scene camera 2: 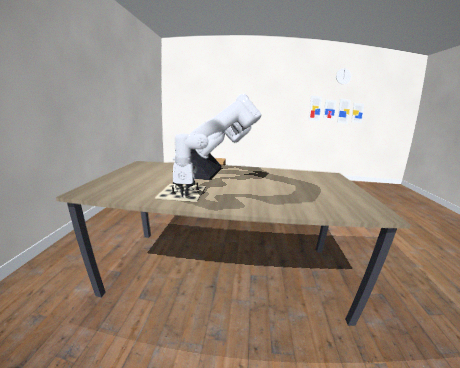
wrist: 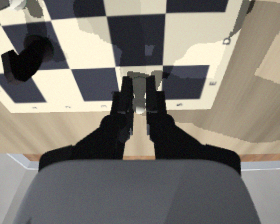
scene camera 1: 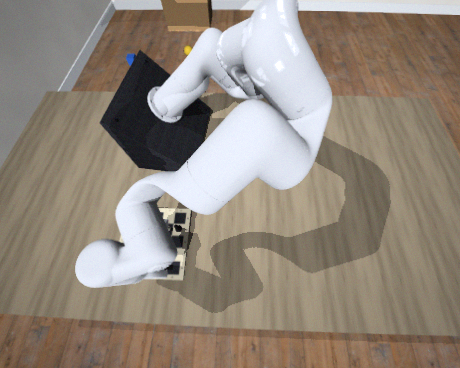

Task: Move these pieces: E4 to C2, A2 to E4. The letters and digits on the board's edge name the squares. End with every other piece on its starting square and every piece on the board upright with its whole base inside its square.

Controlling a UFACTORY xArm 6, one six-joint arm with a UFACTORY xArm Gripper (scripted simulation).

Scene:
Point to a checkered board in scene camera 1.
At 181, 217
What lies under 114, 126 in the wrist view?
My gripper.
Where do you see a black piece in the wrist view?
37, 50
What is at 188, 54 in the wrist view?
A checkered board.

